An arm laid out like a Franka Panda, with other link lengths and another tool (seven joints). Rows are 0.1 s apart.
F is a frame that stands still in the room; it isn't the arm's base.
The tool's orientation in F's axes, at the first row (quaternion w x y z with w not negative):
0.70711, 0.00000, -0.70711, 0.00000
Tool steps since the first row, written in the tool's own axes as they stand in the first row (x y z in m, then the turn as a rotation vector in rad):
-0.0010, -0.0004, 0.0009, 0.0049, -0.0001, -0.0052
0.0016, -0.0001, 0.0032, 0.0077, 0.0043, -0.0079
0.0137, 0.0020, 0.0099, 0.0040, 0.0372, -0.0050
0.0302, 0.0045, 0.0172, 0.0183, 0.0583, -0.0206
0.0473, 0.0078, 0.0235, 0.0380, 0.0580, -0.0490
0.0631, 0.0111, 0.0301, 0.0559, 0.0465, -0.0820
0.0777, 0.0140, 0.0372, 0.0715, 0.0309, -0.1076
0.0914, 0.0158, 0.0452, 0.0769, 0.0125, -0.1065
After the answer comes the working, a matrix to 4 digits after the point.
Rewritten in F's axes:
-0.0009, -0.0004, -0.0010, 0.0052, -0.0001, 0.0049
-0.0032, -0.0001, 0.0016, 0.0079, 0.0043, 0.0077
-0.0099, 0.0020, 0.0137, 0.0050, 0.0372, 0.0040
-0.0172, 0.0045, 0.0302, 0.0206, 0.0583, 0.0183
-0.0235, 0.0078, 0.0473, 0.0490, 0.0580, 0.0380
-0.0301, 0.0111, 0.0631, 0.0820, 0.0465, 0.0559
-0.0372, 0.0140, 0.0777, 0.1076, 0.0309, 0.0715
-0.0452, 0.0158, 0.0914, 0.1065, 0.0125, 0.0769

The tool's axes in the first row as the columns of a matrix, in F's axes (rounded; the answer above uses it unrounded):
0.0000, 0.0000, -1.0000
0.0000, 1.0000, 0.0000
1.0000, 0.0000, 0.0000

